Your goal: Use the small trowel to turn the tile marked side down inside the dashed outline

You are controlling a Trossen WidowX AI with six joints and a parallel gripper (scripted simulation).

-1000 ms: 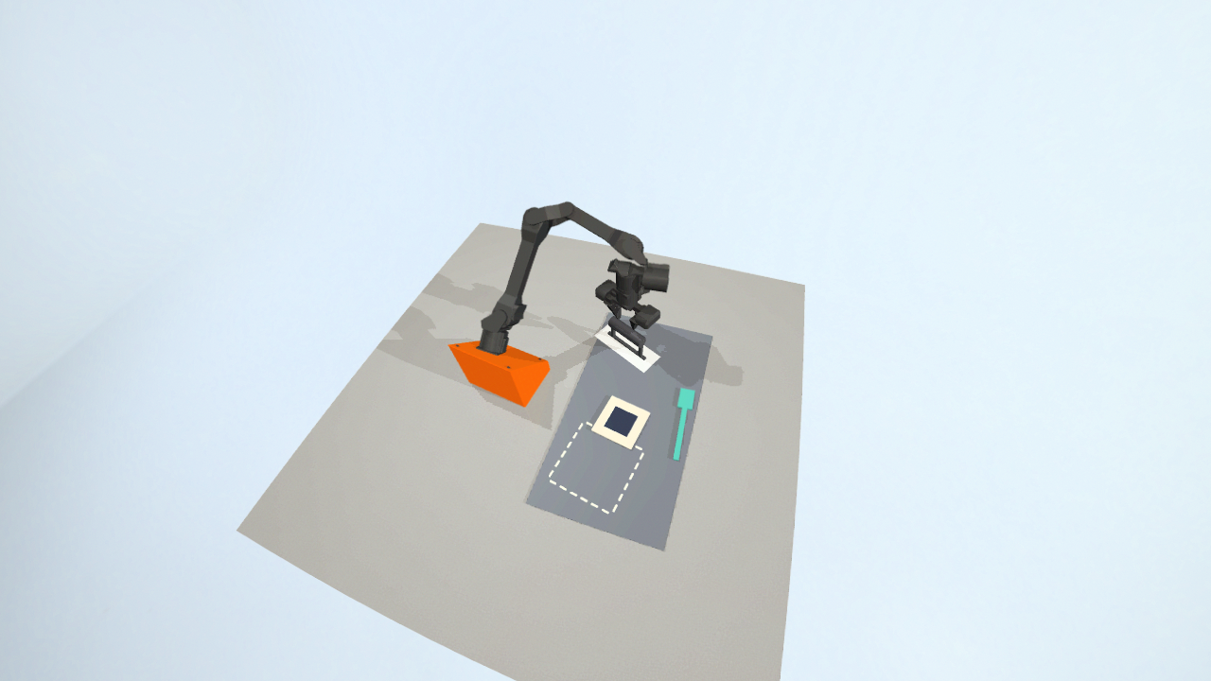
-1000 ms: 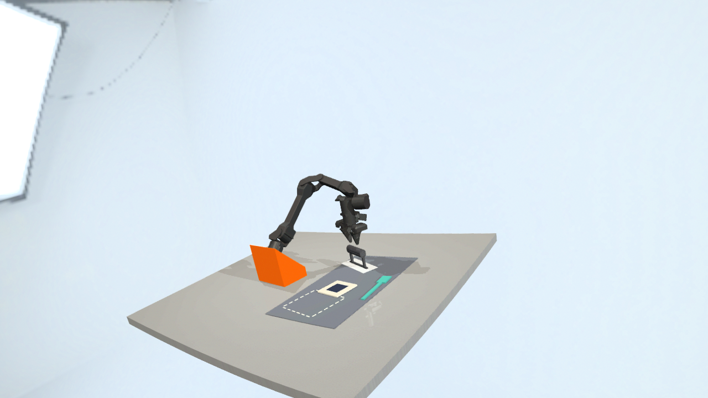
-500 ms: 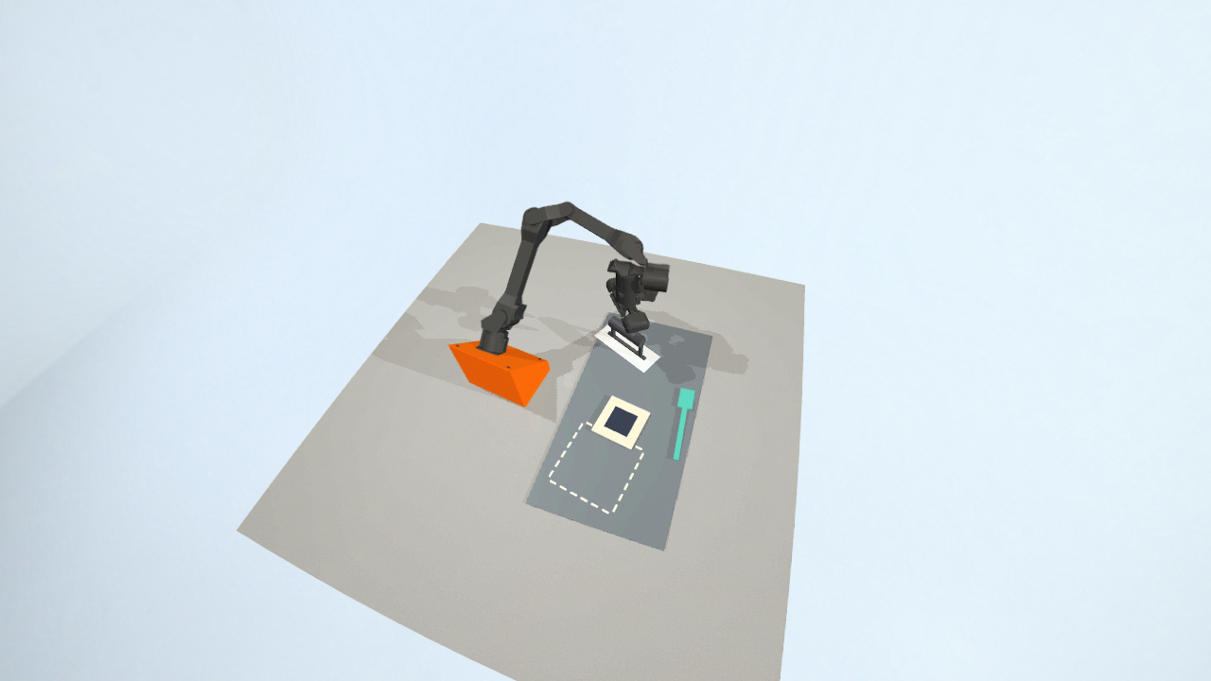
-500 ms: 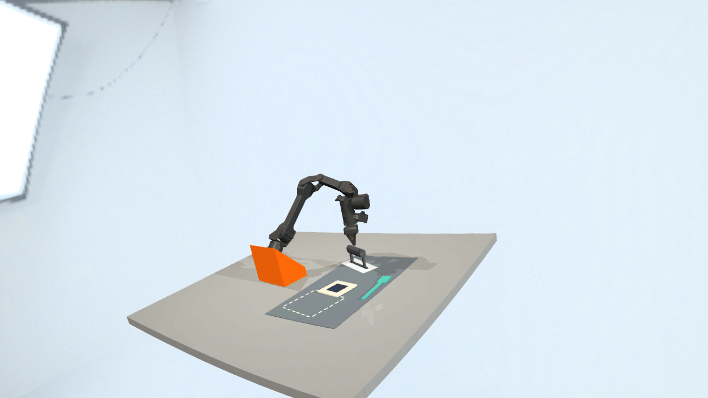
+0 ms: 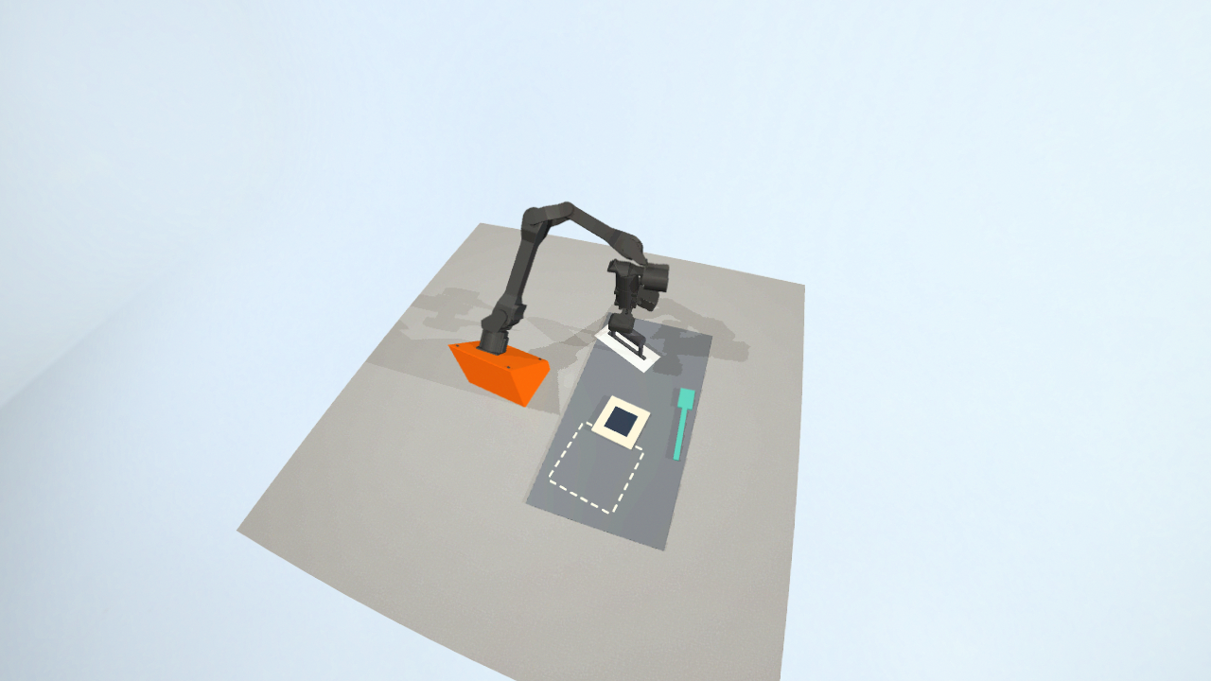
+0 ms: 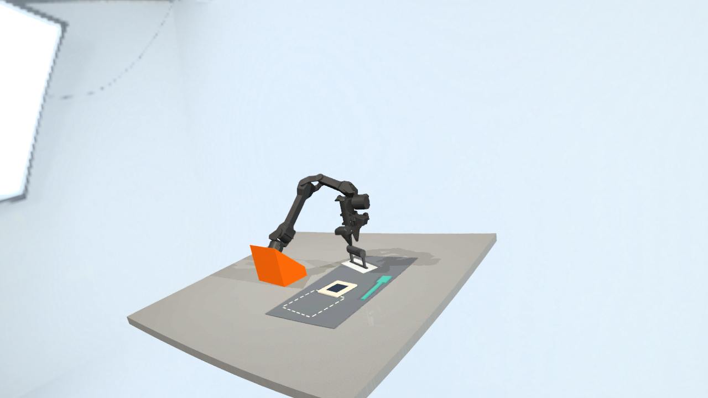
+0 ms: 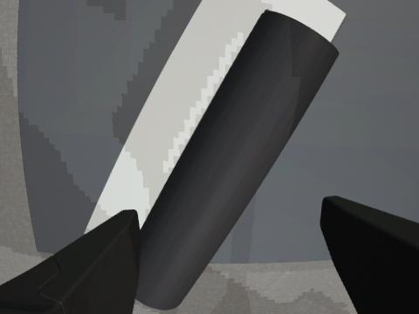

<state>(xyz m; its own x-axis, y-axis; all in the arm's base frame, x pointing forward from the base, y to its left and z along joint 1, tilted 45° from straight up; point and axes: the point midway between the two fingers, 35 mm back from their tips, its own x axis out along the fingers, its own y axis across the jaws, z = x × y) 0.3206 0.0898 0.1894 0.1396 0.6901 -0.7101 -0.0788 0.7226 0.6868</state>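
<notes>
My gripper tip is 20 mm past the white-bladed tool, 10 mm to the right of it and 70 mm above it. Also, from my gripper tip: tile 60 mm ahead, 250 mm to the right, 100 mm below; grey mat 70 mm ahead, 200 mm to the right, 130 mm below; teal trowel 210 mm ahead, 180 mm to the right, 100 mm below.
</notes>
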